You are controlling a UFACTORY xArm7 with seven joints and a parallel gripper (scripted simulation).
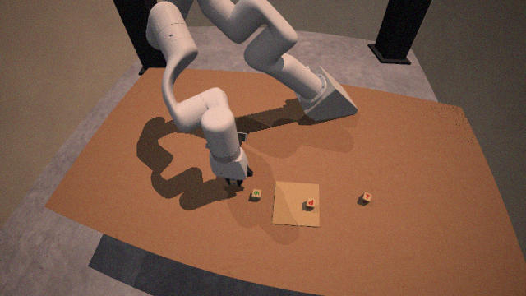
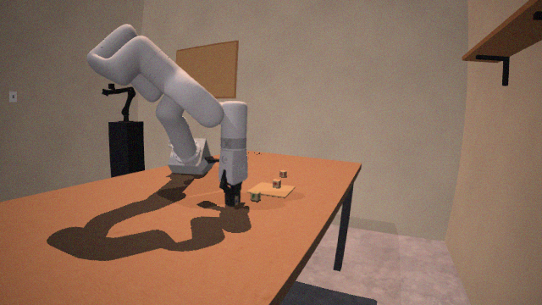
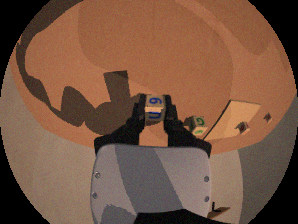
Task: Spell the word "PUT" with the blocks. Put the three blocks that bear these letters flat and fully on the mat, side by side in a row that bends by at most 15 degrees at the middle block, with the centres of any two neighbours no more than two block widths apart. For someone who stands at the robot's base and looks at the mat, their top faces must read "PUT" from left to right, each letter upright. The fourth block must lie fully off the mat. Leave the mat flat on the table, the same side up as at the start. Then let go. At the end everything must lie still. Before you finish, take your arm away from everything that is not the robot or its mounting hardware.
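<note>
The tan mat lies 190 mm to the left of my hand, 90 mm ahead of it and 20 mm below it. The rest, counted from my hand: T block (410 mm to the left, 100 mm ahead, 10 mm below); then P block (230 mm to the left, 100 mm ahead).
</note>
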